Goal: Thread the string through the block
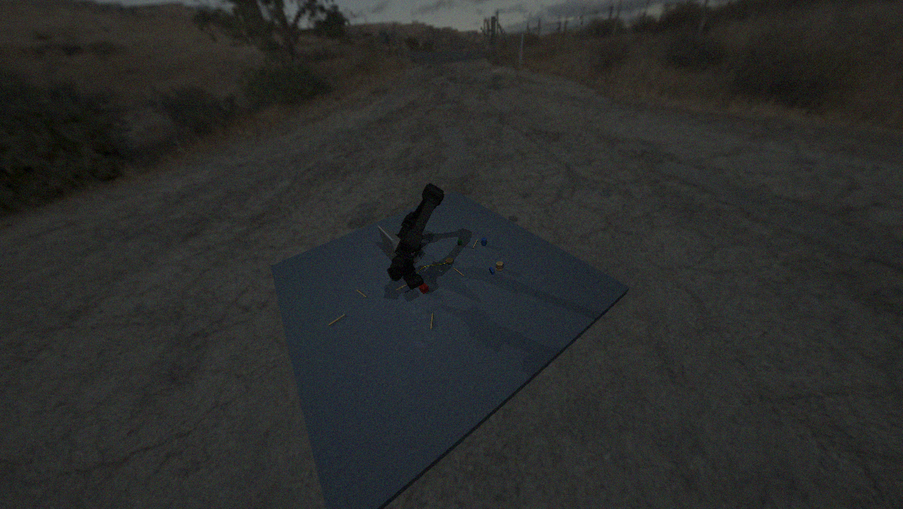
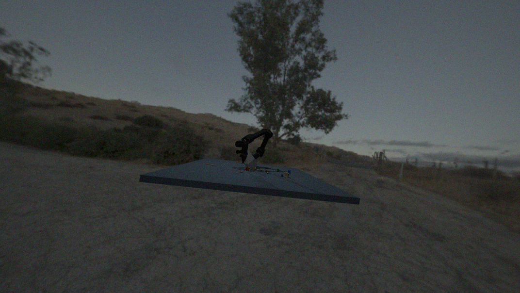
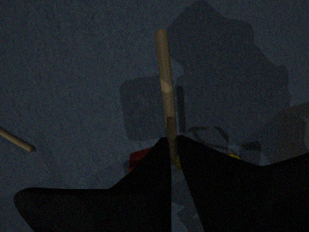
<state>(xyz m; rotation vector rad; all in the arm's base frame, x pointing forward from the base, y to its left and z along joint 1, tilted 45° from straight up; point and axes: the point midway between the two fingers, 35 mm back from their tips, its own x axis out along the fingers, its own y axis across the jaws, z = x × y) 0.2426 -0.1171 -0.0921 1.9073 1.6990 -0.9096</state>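
My gripper tip is now 30 mm short of the red block, 50 mm to the right of it and 50 mm above it. Also, from my gripper tip: thin wooden stick (10 mm to the right); green object (90 mm behind, 400 mm to the left, 50 mm below); blue object (190 mm ahead, 340 mm to the left, 50 mm below).
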